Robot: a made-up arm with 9 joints. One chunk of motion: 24 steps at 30 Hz.
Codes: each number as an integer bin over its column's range. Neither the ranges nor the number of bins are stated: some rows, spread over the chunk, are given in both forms.
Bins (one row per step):
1: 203 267 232 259 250 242 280 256 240
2: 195 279 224 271 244 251 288 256 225
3: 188 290 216 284 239 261 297 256 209
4: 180 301 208 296 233 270 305 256 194
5: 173 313 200 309 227 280 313 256 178
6: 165 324 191 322 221 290 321 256 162
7: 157 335 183 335 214 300 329 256 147
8: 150 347 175 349 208 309 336 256 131
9: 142 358 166 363 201 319 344 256 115
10: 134 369 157 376 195 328 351 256 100
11: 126 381 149 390 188 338 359 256 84
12: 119 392 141 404 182 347 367 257 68
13: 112 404 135 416 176 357 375 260 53
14: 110 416 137 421 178 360 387 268 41
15: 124 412 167 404 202 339 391 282 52
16: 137 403 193 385 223 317 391 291 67
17: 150 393 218 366 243 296 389 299 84
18: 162 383 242 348 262 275 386 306 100
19: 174 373 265 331 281 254 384 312 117
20: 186 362 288 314 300 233 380 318 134
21: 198 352 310 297 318 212 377 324 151
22: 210 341 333 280 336 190 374 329 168
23: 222 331 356 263 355 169 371 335 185
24: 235 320 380 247 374 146 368 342 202
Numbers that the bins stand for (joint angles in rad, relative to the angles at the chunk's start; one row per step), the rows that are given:
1: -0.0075 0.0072 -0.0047 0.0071 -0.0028 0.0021 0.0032 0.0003 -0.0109
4: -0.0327 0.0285 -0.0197 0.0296 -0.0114 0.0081 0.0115 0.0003 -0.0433
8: -0.0656 0.0573 -0.0404 0.0617 -0.0242 0.0165 0.0218 0.0003 -0.0877
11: -0.0919 0.0786 -0.0567 0.0866 -0.0343 0.0228 0.0294 0.0003 -0.1208
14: -0.1095 0.1005 -0.0642 0.1054 -0.0394 0.0275 0.0387 0.0073 -0.1511
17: -0.0656 0.0861 -0.0135 0.0720 -0.0064 0.0137 0.0394 0.0255 -0.1208
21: -0.0130 0.0604 0.0441 0.0302 0.0318 -0.0044 0.0354 0.0402 -0.0736
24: 0.0275 0.0404 0.0880 -0.0002 0.0603 -0.0186 0.0324 0.0508 -0.0377
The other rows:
2: -0.0163 0.0147 -0.0097 0.0144 -0.0059 0.0040 0.0058 0.0003 -0.0215
3: -0.0240 0.0216 -0.0147 0.0223 -0.0084 0.0062 0.0088 0.0003 -0.0328
5: -0.0404 0.0360 -0.0248 0.0375 -0.0145 0.0103 0.0141 0.0003 -0.0546
6: -0.0492 0.0429 -0.0304 0.0453 -0.0176 0.0124 0.0168 0.0003 -0.0659
7: -0.0579 0.0498 -0.0354 0.0532 -0.0211 0.0146 0.0195 0.0003 -0.0764
9: -0.0744 0.0642 -0.0460 0.0702 -0.0277 0.0187 0.0244 0.0003 -0.0990
10: -0.0832 0.0711 -0.0517 0.0781 -0.0308 0.0206 0.0268 0.0003 -0.1095
12: -0.0996 0.0855 -0.0617 0.0951 -0.0374 0.0247 0.0321 0.0009 -0.1321
13: -0.1073 0.0930 -0.0655 0.1024 -0.0405 0.0268 0.0348 0.0026 -0.1427
15: -0.0941 0.0980 -0.0454 0.0951 -0.0272 0.0230 0.0401 0.0156 -0.1434
16: -0.0799 0.0924 -0.0291 0.0836 -0.0165 0.0182 0.0401 0.0208 -0.1328
18: -0.0525 0.0798 0.0015 0.0611 0.0033 0.0092 0.0384 0.0296 -0.1095
19: -0.0393 0.0736 0.0159 0.0508 0.0130 0.0047 0.0377 0.0332 -0.0976
20: -0.0262 0.0667 0.0304 0.0405 0.0226 0.0002 0.0364 0.0367 -0.0856
22: 0.0001 0.0535 0.0585 0.0199 0.0410 -0.0091 0.0344 0.0432 -0.0616
23: 0.0133 0.0473 0.0729 0.0095 0.0506 -0.0136 0.0334 0.0467 -0.0497

